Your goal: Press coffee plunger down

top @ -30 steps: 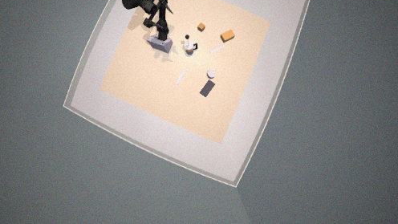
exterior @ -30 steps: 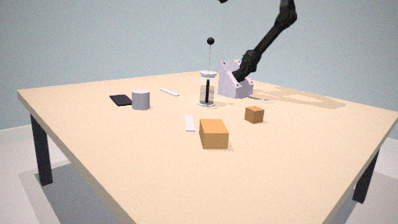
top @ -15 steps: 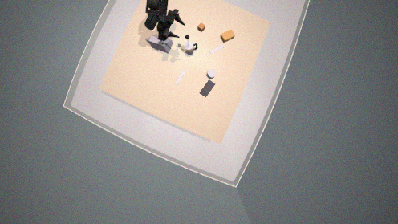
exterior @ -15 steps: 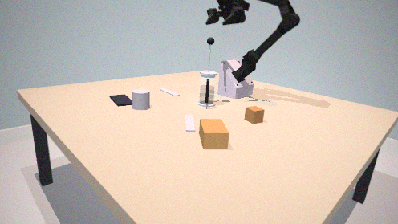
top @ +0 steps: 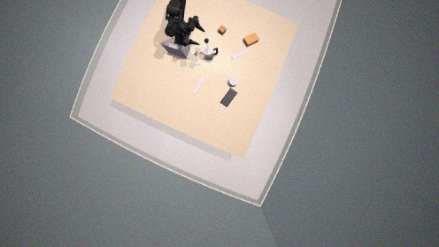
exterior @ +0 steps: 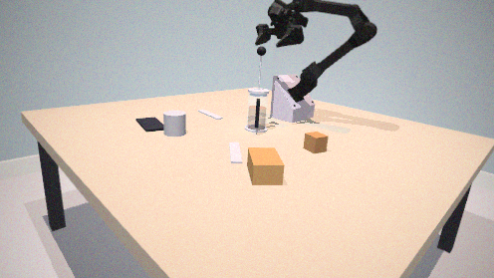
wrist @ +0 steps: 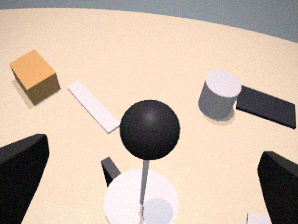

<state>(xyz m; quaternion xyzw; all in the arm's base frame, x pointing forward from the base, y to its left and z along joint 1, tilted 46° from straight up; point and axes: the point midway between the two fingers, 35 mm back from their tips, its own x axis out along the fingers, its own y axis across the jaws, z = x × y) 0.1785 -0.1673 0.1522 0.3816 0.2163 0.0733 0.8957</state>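
Now: the glass coffee press 16 cm below my gripper tip, 4 cm ahead of it and 1 cm to the left of it. From my gripper tip the other things lie so: grey cylinder 28 cm ahead, 26 cm below, 14 cm to the right; dark flat slab 29 cm below, 28 cm ahead, 27 cm to the right; orange cube 27 cm below, 25 cm to the left, 5 cm ahead.
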